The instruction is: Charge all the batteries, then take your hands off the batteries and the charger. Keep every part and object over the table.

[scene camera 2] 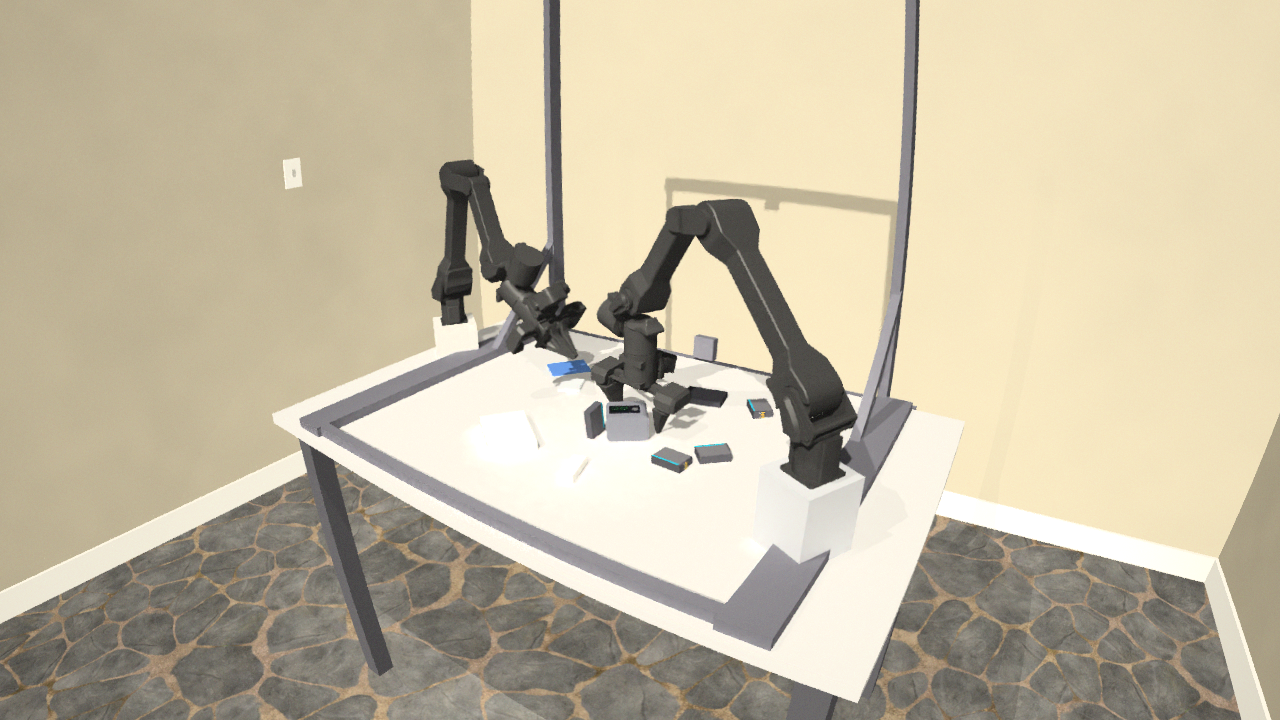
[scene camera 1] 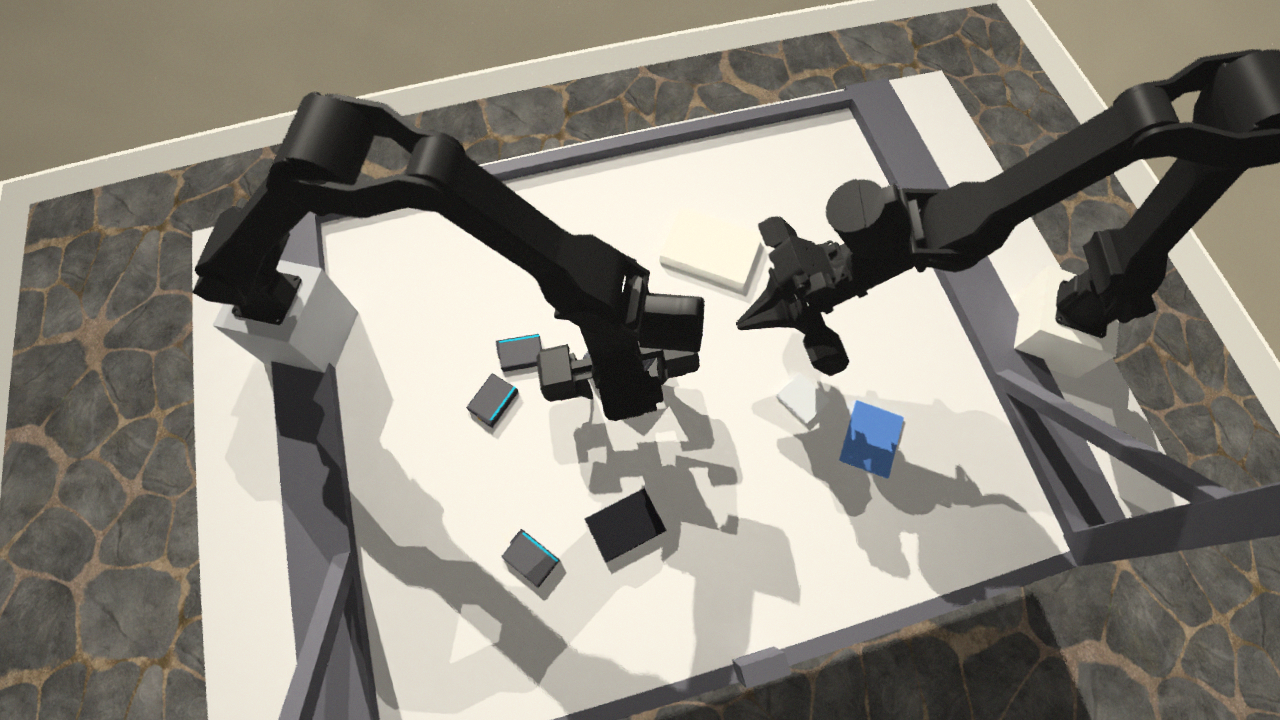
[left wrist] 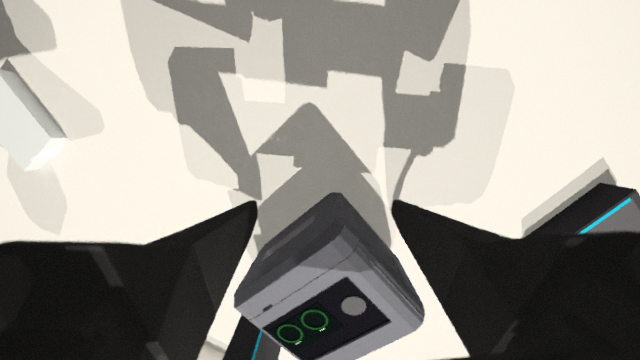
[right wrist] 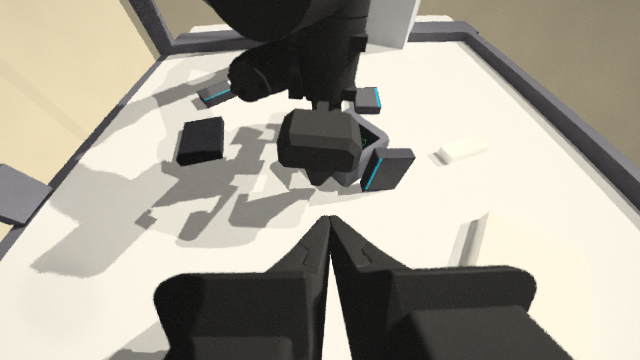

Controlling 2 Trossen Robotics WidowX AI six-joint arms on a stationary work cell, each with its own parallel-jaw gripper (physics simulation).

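Places are measured from the left arm's base along level axes (x ahead, y left, z up), in millimetres.
Pixels of known places: left gripper, between the fingertips: (left wrist: 325, 206); right gripper, between the fingertips: (scene camera 2: 575, 357) (scene camera 1: 737, 326) (right wrist: 328, 223); left arm's base, origin of its link: (scene camera 2: 812, 471) (scene camera 1: 267, 296); right arm's base, origin of its link: (scene camera 2: 453, 320) (scene camera 1: 1081, 309).
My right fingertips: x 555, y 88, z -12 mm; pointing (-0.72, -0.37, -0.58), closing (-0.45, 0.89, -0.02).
Ahead of a thing's pixels: the offset from my right fingertips to its top centre.
The grey charger @(dx -134, dy -36, dz -57 mm) (scene camera 2: 627, 424) (left wrist: 345, 260) stands on the table between the fingers of my left gripper (scene camera 2: 637, 413) (left wrist: 325, 206), which is open; two green rings show on its display. My left arm hides it in scene camera 1. A dark battery @(dx -114, dy +18, dz -47 mm) (scene camera 2: 593, 420) (right wrist: 392, 170) stands upright close beside the charger. Two batteries @(dx -268, dy -51, dz -92 mm) (scene camera 1: 519, 351) @(dx -284, dy -122, dz -92 mm) (scene camera 1: 492, 400) (scene camera 2: 671, 459) (scene camera 2: 713, 453) lie near each other, and another battery @(dx -184, dy -300, dz -92 mm) (scene camera 1: 530, 558) (scene camera 2: 759, 408) (right wrist: 214, 95) lies apart. My right gripper (scene camera 1: 739, 324) (scene camera 2: 573, 354) (right wrist: 328, 223) is shut and empty above the table.
A black box @(dx -83, dy -238, dz -95 mm) (scene camera 1: 624, 526) (scene camera 2: 707, 395) (right wrist: 201, 140) lies between the charger and the lone battery. A blue block @(dx +201, dy -66, dz -102 mm) (scene camera 1: 872, 438) (scene camera 2: 568, 368) and a white block @(dx +107, dy -31, dz -99 mm) (scene camera 1: 799, 399) (left wrist: 25, 120) lie near my right gripper. A cream slab @(dx -49, dy +162, dz -87 mm) (scene camera 1: 711, 255) and a small white piece @(dx -215, dy +104, dz -94 mm) (right wrist: 462, 150) also lie there.
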